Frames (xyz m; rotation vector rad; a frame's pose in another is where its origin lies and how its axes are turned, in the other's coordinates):
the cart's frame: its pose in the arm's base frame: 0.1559 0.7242 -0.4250 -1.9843 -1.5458 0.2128
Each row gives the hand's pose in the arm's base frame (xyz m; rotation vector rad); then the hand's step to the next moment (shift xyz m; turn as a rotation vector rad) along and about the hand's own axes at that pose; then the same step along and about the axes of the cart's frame.
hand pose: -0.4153 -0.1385 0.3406 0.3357 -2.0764 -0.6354
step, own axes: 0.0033 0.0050 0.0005 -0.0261 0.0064 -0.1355
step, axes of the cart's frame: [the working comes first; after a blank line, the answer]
step, axes of the arm's base frame: -0.0022 0.0028 0.0049 0.1276 -0.0246 0.0469

0.0030 -0.0049 -0.0018 0.0274 0.0829 -0.1071
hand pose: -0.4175 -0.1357 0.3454 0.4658 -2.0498 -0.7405
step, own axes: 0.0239 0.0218 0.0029 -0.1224 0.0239 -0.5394
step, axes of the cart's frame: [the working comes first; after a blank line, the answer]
step, axes of the arm's base frame: -0.0164 0.0036 0.0278 0.5180 -0.0884 0.1742

0.0049 -0.0293 -0.0132 0.1179 0.3437 -0.4176
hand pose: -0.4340 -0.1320 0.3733 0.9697 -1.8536 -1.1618
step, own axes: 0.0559 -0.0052 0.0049 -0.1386 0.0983 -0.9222
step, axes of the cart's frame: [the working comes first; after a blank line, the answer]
step, axes of the arm's base frame: -0.0282 -0.0486 0.0040 0.8417 -0.1952 0.3643

-0.0526 -0.0189 -0.0074 0.1631 0.5209 -0.7625
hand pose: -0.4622 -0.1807 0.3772 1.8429 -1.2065 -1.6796
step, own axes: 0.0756 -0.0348 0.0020 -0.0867 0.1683 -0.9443
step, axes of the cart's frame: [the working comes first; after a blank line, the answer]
step, axes of the arm's base frame: 0.0041 -0.0388 -0.0736 0.8347 -0.2812 0.3896

-0.0517 0.0490 0.0431 0.0875 0.5128 -0.8105
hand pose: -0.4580 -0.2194 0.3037 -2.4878 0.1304 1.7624
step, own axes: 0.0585 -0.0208 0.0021 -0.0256 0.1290 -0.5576
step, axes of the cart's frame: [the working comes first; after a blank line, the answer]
step, axes of the arm's base frame: 0.0199 0.0199 -0.0554 0.4977 -0.1959 0.2052

0.0115 0.0441 0.0422 0.0198 0.3245 -0.4717
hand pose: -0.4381 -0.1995 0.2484 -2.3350 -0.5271 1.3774
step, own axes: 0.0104 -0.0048 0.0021 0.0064 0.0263 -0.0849
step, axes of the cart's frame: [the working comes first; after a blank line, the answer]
step, axes of the arm's base frame: 0.0022 0.0096 -0.0063 0.0813 -0.0304 0.0203

0.0080 0.0040 0.0074 0.0016 0.0600 -0.0659
